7 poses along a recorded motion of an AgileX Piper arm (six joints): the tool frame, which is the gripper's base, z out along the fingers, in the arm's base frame.
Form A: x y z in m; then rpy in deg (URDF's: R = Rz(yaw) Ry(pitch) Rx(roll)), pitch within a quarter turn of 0, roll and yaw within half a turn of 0.
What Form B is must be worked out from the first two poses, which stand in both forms.
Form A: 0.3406 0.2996 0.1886 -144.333 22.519 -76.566
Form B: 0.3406 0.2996 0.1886 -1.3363 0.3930 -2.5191
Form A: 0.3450 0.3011 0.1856 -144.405 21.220 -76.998
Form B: 0.3450 0.3011 0.1856 -1.3439 0.3704 -2.5203
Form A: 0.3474 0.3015 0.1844 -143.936 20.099 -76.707
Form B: 0.3474 0.3015 0.1844 -1.3388 0.3508 -2.5122
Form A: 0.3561 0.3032 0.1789 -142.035 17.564 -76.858
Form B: 0.3561 0.3032 0.1789 -1.3414 0.3065 -2.4790
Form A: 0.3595 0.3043 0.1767 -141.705 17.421 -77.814
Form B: 0.3595 0.3043 0.1767 -1.3581 0.3041 -2.4732
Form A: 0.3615 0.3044 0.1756 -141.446 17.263 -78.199
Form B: 0.3615 0.3044 0.1756 -1.3648 0.3013 -2.4687
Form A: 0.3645 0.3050 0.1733 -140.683 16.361 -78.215
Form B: 0.3645 0.3050 0.1733 -1.3651 0.2856 -2.4554
